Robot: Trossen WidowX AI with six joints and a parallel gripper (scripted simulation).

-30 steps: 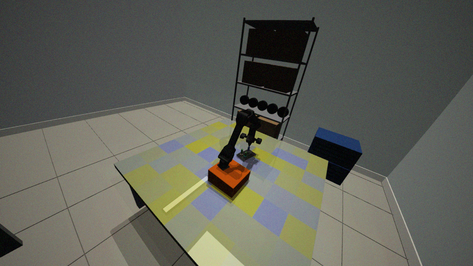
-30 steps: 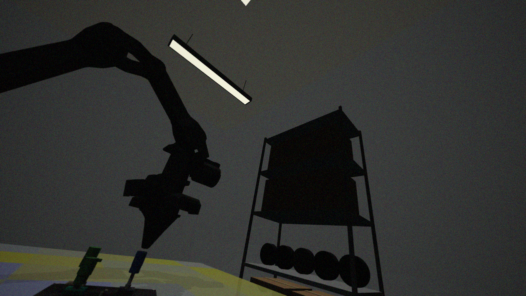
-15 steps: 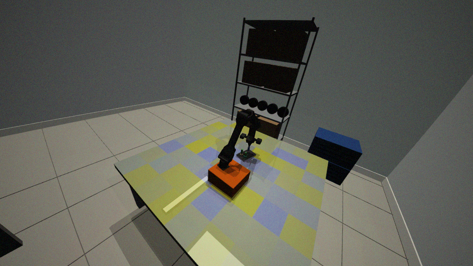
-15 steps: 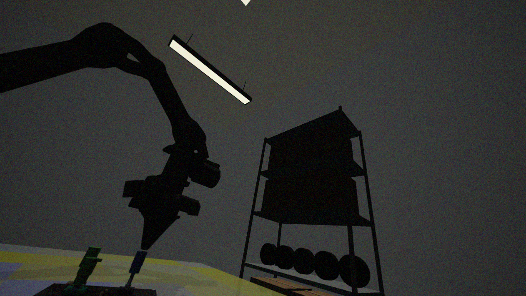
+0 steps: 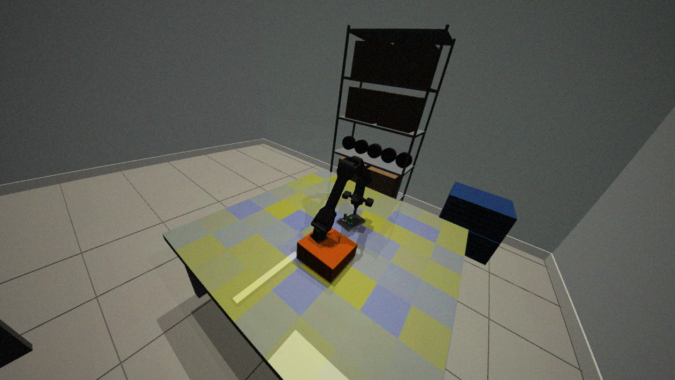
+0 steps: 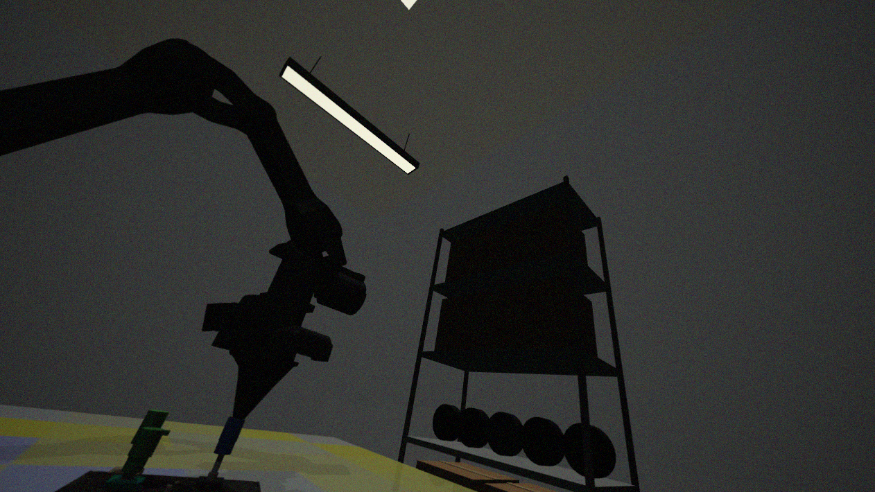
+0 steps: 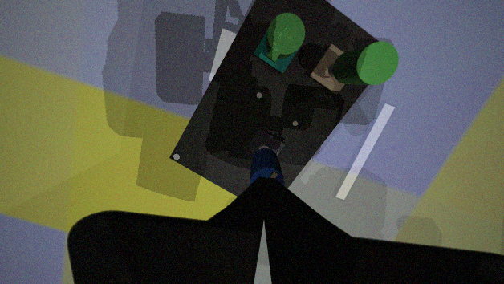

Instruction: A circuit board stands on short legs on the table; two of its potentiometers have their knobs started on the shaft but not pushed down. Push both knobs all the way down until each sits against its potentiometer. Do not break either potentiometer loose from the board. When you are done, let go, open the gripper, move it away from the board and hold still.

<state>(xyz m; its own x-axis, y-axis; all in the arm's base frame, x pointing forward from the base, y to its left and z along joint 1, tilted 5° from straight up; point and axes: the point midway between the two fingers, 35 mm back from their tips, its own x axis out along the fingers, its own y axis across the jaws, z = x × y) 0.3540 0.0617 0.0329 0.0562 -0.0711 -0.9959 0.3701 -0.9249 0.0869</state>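
The blue knob is 10 mm below my gripper tip. Round my gripper tip: green knob: 70 mm behind, 30 mm to the right, 30 mm below.
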